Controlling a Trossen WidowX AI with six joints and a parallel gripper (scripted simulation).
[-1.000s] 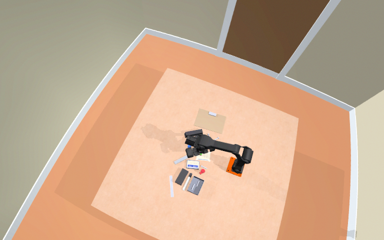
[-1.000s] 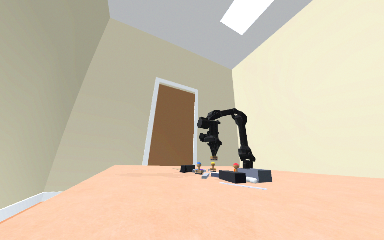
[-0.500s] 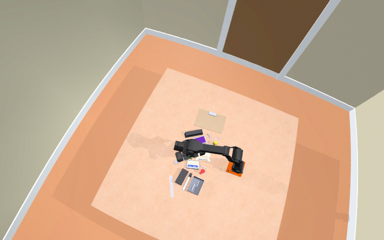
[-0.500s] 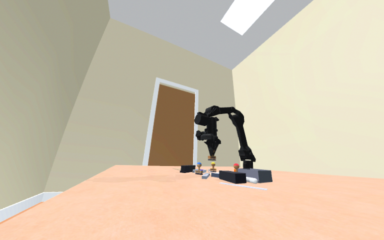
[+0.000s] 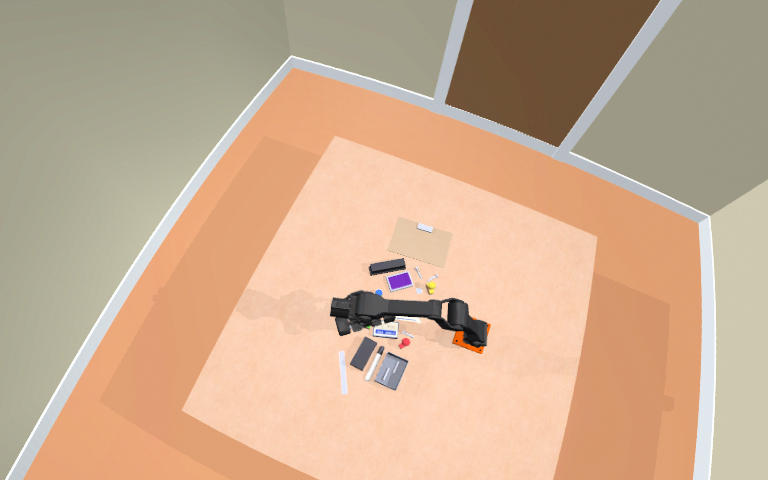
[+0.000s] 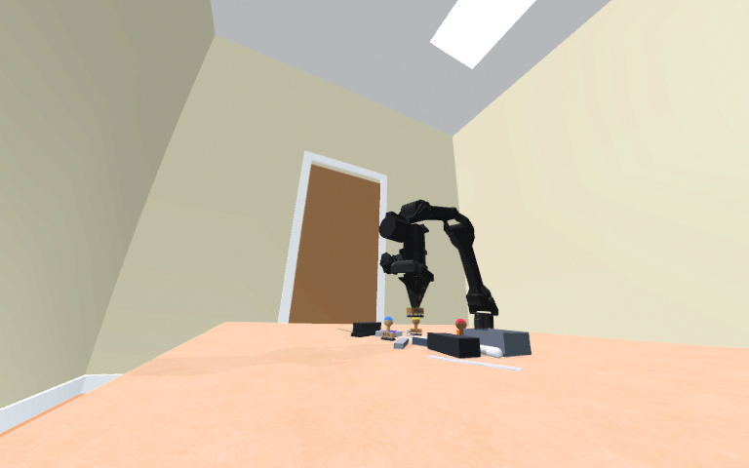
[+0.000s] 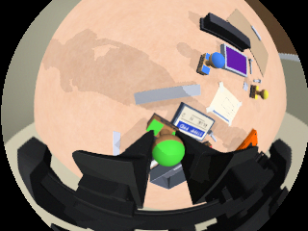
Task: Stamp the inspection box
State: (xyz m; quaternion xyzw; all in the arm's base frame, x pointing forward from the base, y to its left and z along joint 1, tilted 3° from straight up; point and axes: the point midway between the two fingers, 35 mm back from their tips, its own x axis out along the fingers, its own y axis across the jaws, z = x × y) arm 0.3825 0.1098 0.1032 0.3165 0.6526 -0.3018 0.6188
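Now: gripper tip 80 mm above the grey bar, 40 mm to the left of it and 10 mm short of it. Also, from my gripper tip: dark block: 80 mm to the left, 70 mm below, 30 mm behind; then blue-white box: 80 mm below, 70 mm behind, 30 mm to the right; then green-knobbed stamp: right at my gripper tip.
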